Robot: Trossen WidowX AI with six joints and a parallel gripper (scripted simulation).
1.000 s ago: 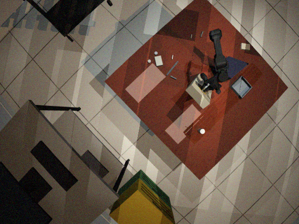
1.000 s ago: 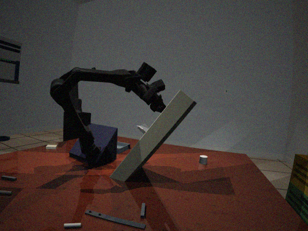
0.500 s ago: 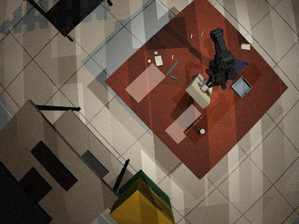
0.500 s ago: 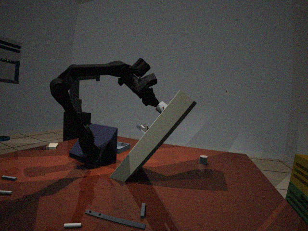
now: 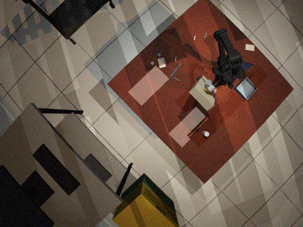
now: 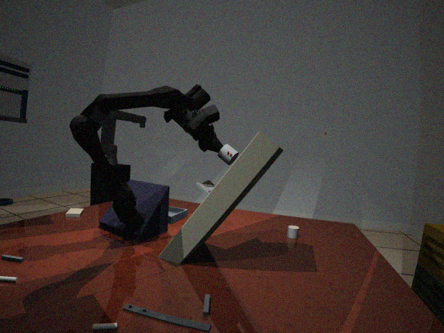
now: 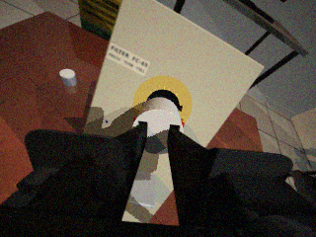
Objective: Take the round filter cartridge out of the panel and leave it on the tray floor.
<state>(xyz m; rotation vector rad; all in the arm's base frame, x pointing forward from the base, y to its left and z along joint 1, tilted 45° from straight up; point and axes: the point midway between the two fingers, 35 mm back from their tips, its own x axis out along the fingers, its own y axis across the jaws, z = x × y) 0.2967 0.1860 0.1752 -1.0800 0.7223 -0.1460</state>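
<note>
My gripper tip is now 1 cm short of the round white filter cartridge and 1 cm above it. Also, from my gripper tip: grey-blue tray: 36 cm behind, 27 cm to the left, 30 cm below.
</note>
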